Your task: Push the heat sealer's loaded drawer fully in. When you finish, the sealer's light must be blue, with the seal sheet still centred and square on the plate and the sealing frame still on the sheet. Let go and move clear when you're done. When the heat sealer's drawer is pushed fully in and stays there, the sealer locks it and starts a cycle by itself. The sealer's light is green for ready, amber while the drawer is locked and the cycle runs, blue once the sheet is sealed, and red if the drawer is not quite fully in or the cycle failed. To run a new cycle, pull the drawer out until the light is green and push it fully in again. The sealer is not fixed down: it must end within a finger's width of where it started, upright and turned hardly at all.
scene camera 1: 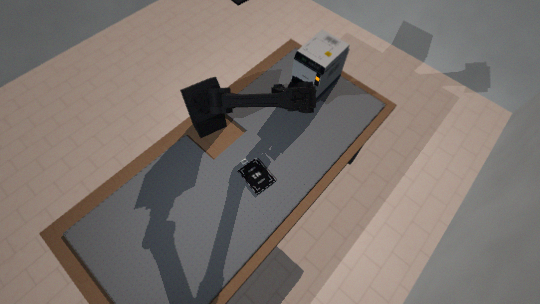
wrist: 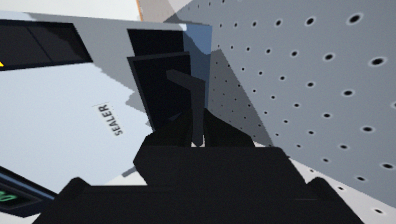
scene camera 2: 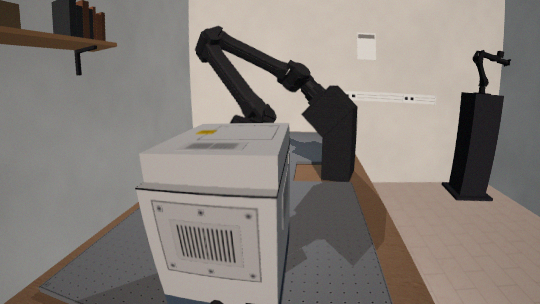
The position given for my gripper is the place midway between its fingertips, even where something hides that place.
I see my gripper (wrist: 198, 112) and a white heat sealer (scene camera 2: 212, 199).
